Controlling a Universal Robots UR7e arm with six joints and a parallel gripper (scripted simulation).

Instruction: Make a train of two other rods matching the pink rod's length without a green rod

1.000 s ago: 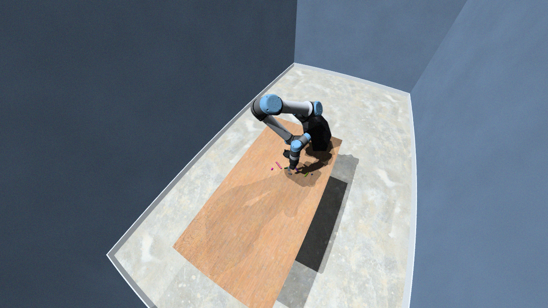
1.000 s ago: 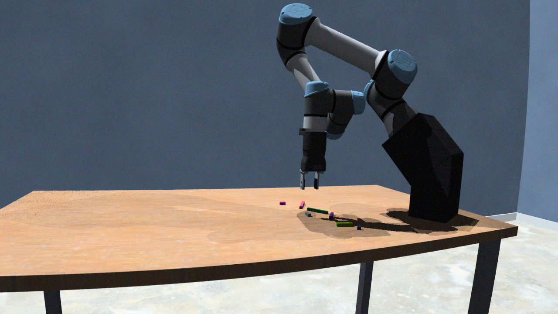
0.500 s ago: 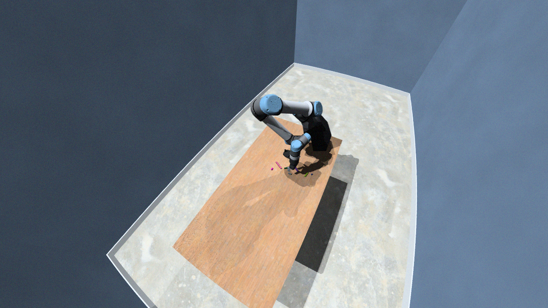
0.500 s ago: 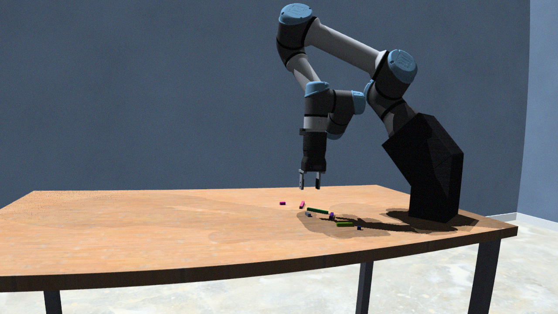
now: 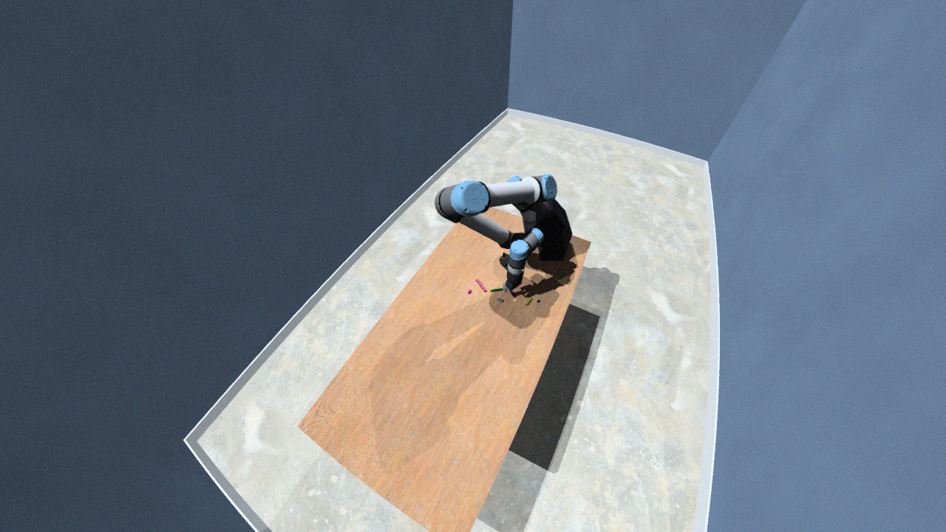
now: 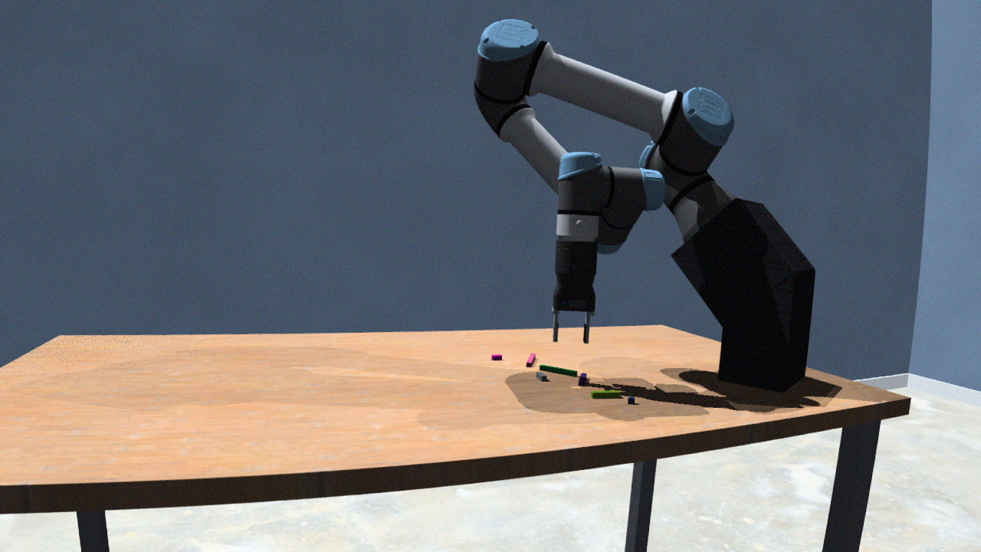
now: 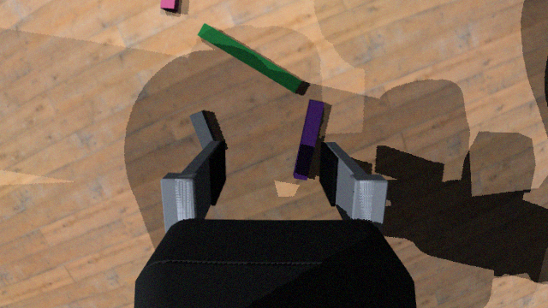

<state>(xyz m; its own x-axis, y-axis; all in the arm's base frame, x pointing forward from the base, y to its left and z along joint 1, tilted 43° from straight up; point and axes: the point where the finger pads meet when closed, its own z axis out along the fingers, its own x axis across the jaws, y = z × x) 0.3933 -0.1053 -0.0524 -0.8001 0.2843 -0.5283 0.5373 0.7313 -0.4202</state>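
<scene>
Now: hand 9 cm above the purple rod, 2 cm to the right of it and 2 cm past it. The rest, counted from my hand: grey rod: 9 cm below, 4 cm ahead, 3 cm to the right; then lime rod: 11 cm to the left, 9 cm below, 1 cm ahead; then green rod: 9 cm below, 6 cm to the right, 2 cm behind.
</scene>
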